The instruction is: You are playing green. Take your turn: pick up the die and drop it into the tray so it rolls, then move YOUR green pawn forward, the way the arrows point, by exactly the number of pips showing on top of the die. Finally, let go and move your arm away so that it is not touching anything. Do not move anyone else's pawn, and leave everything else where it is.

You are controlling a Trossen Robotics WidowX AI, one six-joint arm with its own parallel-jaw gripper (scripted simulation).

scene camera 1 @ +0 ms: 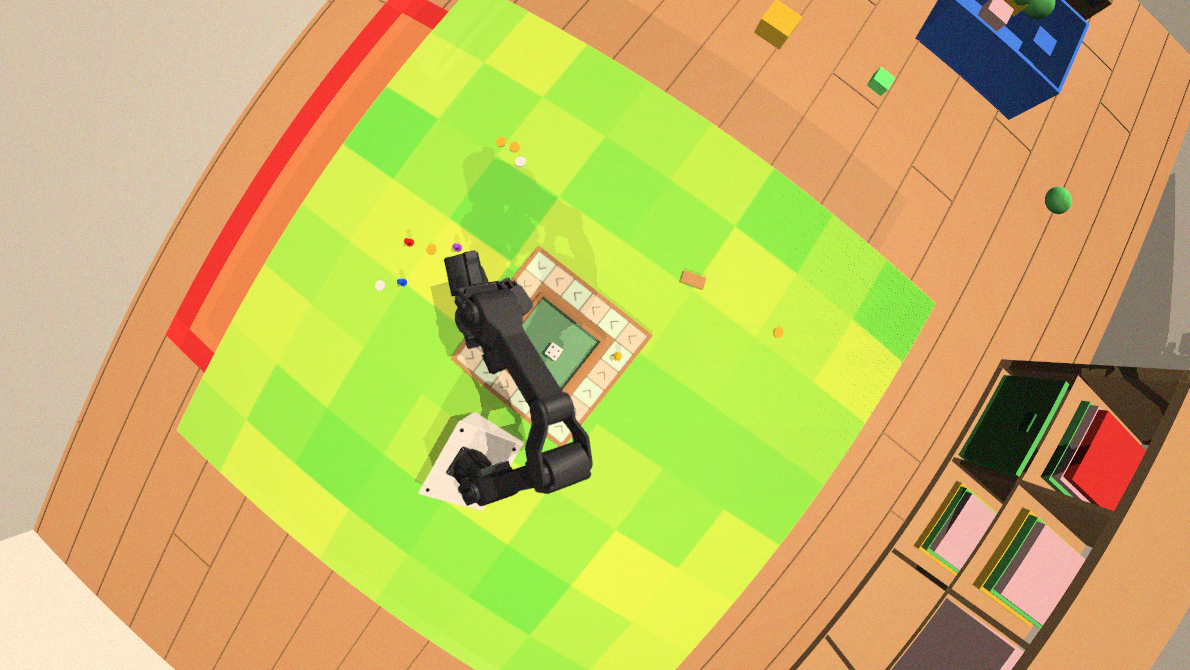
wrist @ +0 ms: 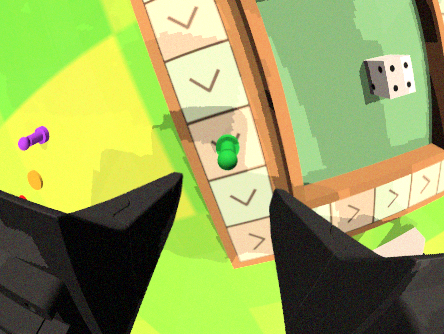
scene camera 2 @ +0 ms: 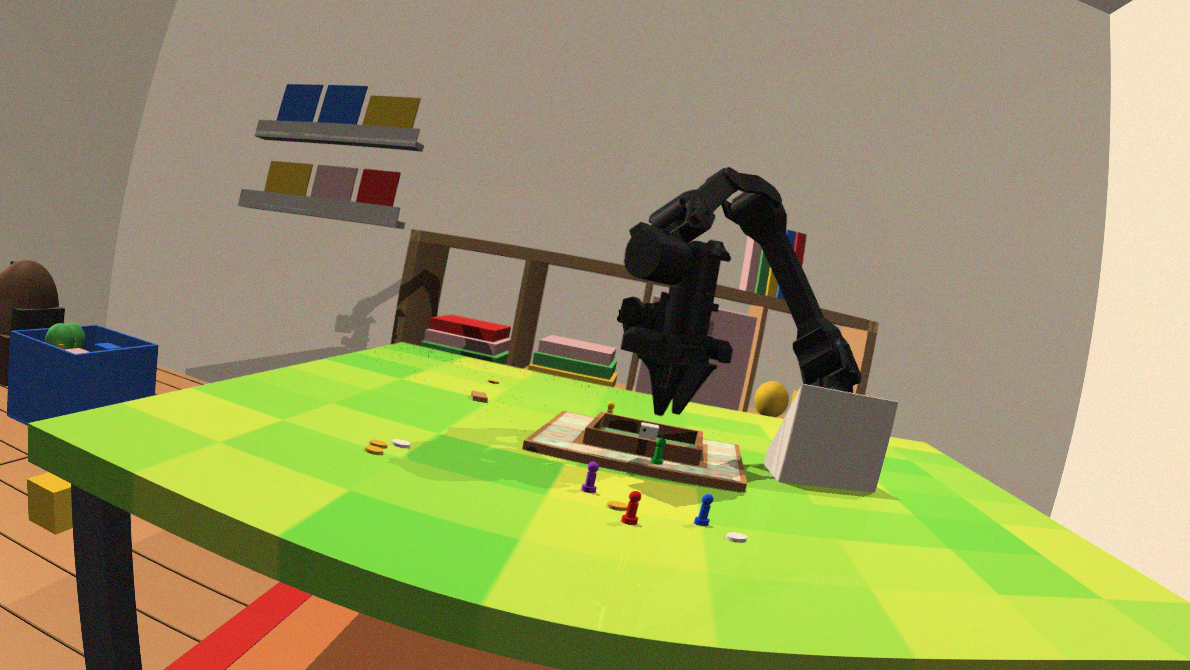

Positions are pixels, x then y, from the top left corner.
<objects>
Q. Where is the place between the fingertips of my gripper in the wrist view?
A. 227,190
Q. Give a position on a green tray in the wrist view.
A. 339,126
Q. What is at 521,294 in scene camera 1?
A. My gripper.
</objects>
